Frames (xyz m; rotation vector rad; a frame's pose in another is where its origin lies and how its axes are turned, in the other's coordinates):
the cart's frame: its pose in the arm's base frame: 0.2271 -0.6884 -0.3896 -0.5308 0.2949 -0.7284
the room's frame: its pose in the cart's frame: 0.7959 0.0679 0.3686 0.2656 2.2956 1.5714
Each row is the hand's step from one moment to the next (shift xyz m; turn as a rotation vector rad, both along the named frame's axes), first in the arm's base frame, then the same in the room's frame.
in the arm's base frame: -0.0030 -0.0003 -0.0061 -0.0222 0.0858 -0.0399
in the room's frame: 0.0030 -0.0054 0.0029 0.0909 0.0149 0.0309
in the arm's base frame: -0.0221 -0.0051 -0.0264 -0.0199 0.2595 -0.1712
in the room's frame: 0.0151 -0.0307 0.0063 0.2628 0.0437 0.1615
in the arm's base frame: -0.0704 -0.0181 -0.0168 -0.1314 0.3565 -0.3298
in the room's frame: 0.0285 -0.0607 -0.0326 0.4431 -0.0537 0.2321
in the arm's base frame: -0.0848 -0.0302 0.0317 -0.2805 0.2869 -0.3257
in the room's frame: 0.0138 -0.0486 -0.0810 0.4681 -0.1781 0.1273
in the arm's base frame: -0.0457 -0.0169 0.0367 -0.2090 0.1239 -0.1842
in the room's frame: 0.0017 -0.0154 -0.0590 0.2618 -0.1523 0.0354
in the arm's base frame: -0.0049 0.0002 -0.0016 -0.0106 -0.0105 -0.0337
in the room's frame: 0.0033 -0.0036 -0.0017 0.0065 -0.0314 0.0181
